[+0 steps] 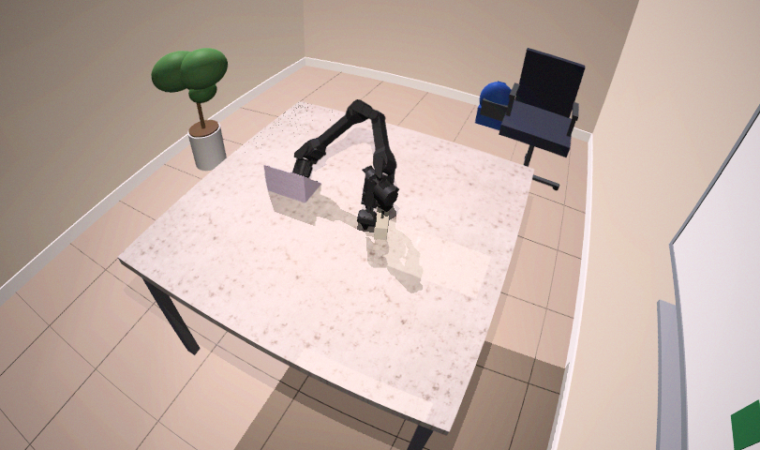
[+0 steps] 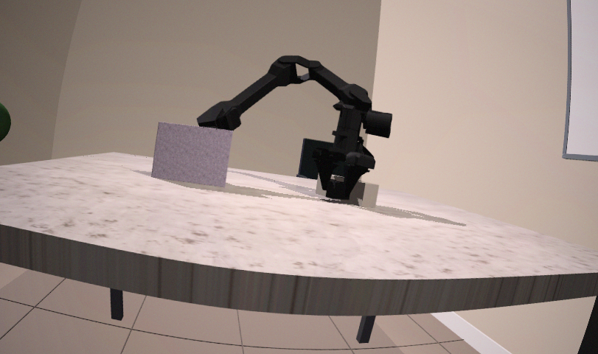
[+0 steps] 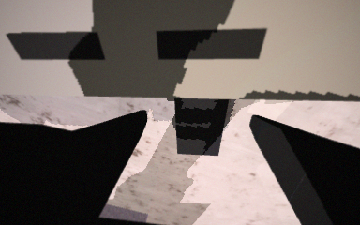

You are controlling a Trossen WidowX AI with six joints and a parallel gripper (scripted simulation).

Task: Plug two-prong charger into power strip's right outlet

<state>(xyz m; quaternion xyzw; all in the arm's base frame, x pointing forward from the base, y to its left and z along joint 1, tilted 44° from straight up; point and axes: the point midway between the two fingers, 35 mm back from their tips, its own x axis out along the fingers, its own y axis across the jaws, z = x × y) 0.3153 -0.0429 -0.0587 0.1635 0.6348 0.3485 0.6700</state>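
Now: gripper tip 20 mm short of the black charger, 10 mm to the right of it and 10 mm below it.
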